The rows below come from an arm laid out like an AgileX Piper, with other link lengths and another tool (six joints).
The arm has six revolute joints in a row. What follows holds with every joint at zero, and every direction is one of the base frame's.
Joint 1 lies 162.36 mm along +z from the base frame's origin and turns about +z.
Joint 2 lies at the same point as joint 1 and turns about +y.
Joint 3 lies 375.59 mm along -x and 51.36 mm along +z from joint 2 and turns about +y.
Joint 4 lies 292.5 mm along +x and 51.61 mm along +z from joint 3 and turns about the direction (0.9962, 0, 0.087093).
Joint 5 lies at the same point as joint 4 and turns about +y.
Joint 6 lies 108.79 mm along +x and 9.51 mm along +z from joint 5 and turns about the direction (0.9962, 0, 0.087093).
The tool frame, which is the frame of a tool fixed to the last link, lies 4.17 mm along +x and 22 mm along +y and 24.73 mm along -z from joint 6; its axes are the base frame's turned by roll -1.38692, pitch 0.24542 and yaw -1.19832 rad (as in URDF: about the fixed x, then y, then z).
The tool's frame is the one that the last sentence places.
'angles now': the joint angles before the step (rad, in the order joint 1, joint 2, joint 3, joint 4, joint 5, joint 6). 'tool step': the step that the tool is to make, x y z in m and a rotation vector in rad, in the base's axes. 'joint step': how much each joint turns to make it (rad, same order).
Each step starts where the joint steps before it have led.
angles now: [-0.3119, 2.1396, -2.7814, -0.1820, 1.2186, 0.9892]
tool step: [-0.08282, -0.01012, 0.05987, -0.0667, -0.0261, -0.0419]
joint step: [-0.0752, -0.2060, 0.1472, 0.0067, 0.0003, -0.0662]
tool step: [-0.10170, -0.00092, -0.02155, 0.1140, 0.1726, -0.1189]
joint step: [-0.1025, -0.3475, 0.5522, 0.0011, 0.0054, 0.0335]
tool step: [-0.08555, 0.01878, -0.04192, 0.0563, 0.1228, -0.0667]
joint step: [-0.0796, -0.2558, 0.3871, 0.0012, 0.0000, -0.0191]
